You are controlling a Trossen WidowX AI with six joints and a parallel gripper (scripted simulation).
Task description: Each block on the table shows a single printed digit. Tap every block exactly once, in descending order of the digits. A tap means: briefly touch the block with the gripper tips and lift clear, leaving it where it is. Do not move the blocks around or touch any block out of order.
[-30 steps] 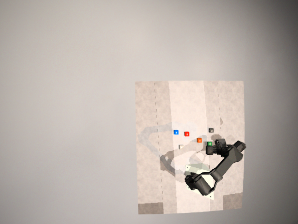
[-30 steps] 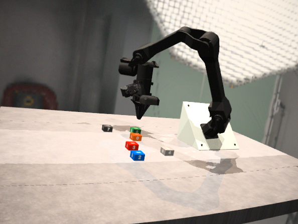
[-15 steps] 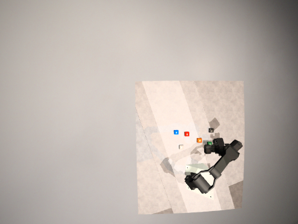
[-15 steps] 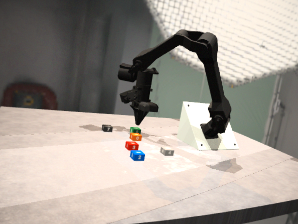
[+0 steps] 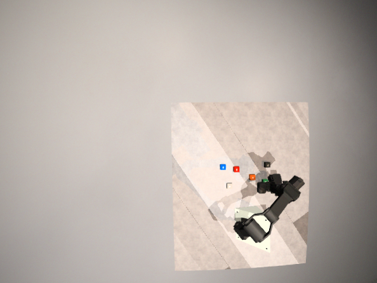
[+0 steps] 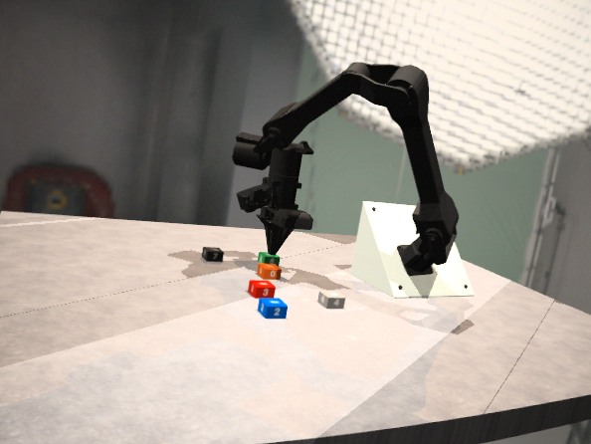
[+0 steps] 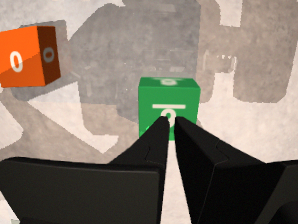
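My gripper tip is now 10 mm short of the green block and 10 mm above it. Also, from my gripper tip: orange block: 50 mm ahead, 80 mm to the left, 10 mm below; then red block 3: 110 mm ahead, 170 mm to the left, 10 mm below; then black block: 110 mm ahead, 30 mm to the right, 10 mm below.
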